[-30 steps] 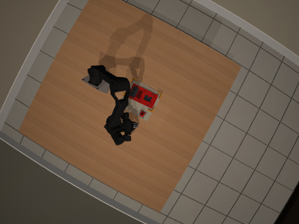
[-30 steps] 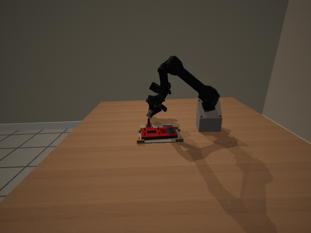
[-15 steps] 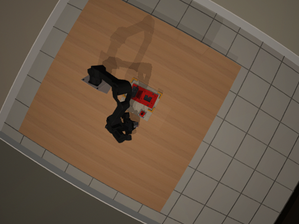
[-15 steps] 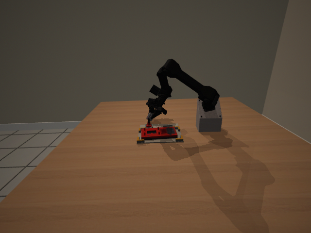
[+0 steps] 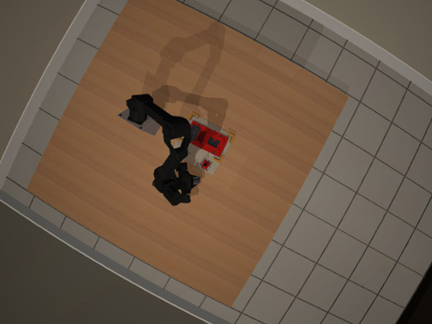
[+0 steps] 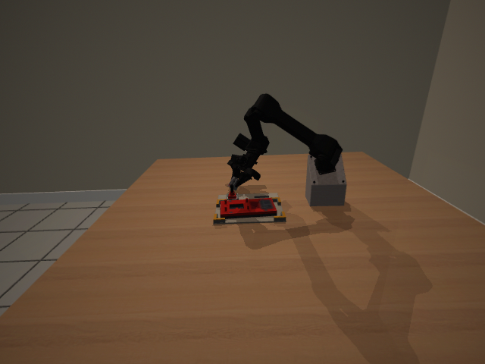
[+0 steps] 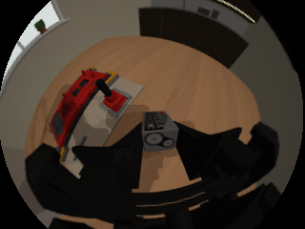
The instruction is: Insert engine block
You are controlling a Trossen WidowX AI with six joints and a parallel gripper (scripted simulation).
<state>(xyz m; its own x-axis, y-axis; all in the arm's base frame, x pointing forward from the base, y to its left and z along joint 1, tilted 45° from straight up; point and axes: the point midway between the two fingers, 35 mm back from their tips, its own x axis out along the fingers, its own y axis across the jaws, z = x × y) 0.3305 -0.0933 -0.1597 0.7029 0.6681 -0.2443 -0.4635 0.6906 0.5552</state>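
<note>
Now: gripper tip 1 cm past the engine block.
</note>
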